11 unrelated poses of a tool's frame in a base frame.
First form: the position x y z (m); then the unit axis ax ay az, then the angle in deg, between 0 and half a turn.
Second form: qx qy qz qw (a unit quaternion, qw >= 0); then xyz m. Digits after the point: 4 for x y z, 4 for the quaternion.
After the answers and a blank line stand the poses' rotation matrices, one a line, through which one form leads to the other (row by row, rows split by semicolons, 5 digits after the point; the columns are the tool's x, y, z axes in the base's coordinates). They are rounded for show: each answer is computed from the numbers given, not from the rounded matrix.
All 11 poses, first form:
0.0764 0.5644 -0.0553 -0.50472 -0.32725 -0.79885 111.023
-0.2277 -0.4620 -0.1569 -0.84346 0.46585 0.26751 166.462
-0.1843 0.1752 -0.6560 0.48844 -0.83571 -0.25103 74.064
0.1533 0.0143 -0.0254 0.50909 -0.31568 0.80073 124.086
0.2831 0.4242 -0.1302 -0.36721 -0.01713 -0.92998 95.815
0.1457 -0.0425 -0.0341 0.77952 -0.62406 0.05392 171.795
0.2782 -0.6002 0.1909 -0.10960 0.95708 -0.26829 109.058
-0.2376 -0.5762 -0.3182 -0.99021 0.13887 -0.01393 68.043
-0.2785 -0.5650 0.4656 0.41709 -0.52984 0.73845 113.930
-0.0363 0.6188 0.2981 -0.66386 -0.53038 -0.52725 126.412
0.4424 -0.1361 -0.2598 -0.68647 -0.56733 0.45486 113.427
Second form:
-0.4160 -0.2697 -0.6584 0.5662 0.0764 0.5644 -0.0553
-0.8376 0.4626 0.2656 0.1179 -0.2277 -0.4620 -0.1569
0.2942 -0.5033 -0.1512 0.7983 -0.1843 0.1752 -0.6560
0.4497 -0.2788 0.7073 0.4688 0.1533 0.0143 -0.0254
-0.2725 -0.0127 -0.6901 0.6703 0.2831 0.4242 -0.1302
0.7775 -0.6225 0.0538 0.0715 0.1457 -0.0425 -0.0341
-0.0893 0.7795 -0.2185 0.5803 0.2782 -0.6002 0.1909
-0.5540 0.0777 -0.0078 0.8288 -0.2376 -0.5762 -0.3182
0.3497 -0.4442 0.6191 0.5452 -0.2785 -0.5650 0.4656
-0.5926 -0.4734 -0.4706 0.4508 -0.0363 0.6188 0.2981
-0.5738 -0.4743 0.3802 0.5488 0.4424 -0.1361 -0.2598

-0.01261 0.97010 0.24237; -0.52125 -0.21323 0.82633; 0.85331 -0.11592 0.50836
0.43086 -0.83755 -0.33595; -0.71231 -0.54421 0.44322; -0.55405 0.04833 -0.83108
0.44763 -0.05474 -0.89254; -0.53750 0.78122 -0.31748; 0.71464 0.62186 0.32028
-0.15601 -0.91394 0.37466; 0.41239 -0.40493 -0.81607; 0.89755 0.02719 0.44007
0.04719 0.93212 0.35906; -0.91827 -0.10099 0.38287; 0.39314 -0.34778 0.85117
0.21931 -0.97564 -0.00543; -0.96025 -0.21486 -0.17820; 0.17269 0.04430 -0.98398
-0.31059 0.11444 0.94363; -0.39273 0.88858 -0.23703; -0.86562 -0.44421 -0.23104
0.98780 -0.07317 0.13743; -0.09901 0.38598 0.91718; -0.12016 -0.91960 0.37403
-0.16109 -0.98560 -0.05137; 0.36434 -0.01102 -0.93120; 0.91723 -0.16872 0.36087
0.10872 0.98541 0.13095; 0.13678 -0.14531 0.97989; 0.98462 -0.08862 -0.15058
0.26102 0.12693 -0.95695; 0.96166 0.05225 0.26923; 0.08417 -0.99053 -0.10842

